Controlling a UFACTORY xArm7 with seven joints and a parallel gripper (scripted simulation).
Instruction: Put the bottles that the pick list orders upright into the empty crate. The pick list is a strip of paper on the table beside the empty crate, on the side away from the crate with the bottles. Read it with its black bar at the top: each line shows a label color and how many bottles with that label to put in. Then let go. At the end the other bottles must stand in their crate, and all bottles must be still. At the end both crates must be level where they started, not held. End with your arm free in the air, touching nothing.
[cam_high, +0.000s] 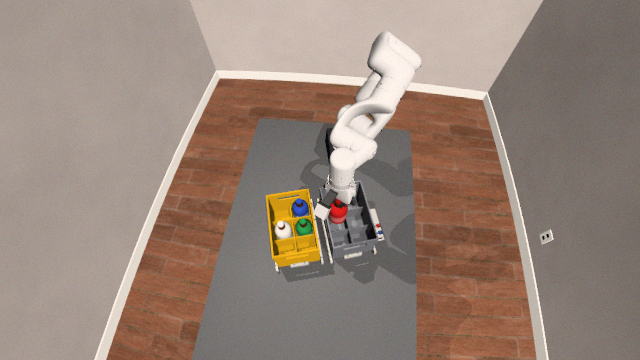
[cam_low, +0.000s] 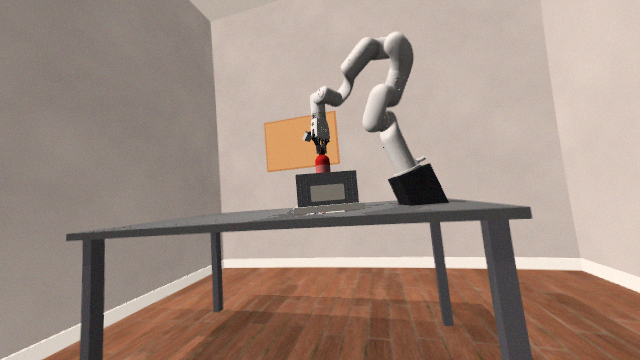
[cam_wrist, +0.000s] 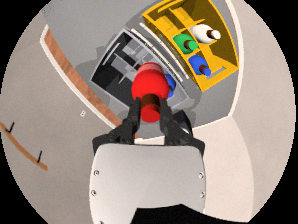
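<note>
The red-label bottle is 70 mm below my hand. Round my hand: grey crate (220 mm below, 40 mm to the left, 10 mm behind); then yellow crate (220 mm below, 190 mm to the right, 20 mm ahead); then green bottle (220 mm below, 140 mm to the right, 20 mm ahead).
</note>
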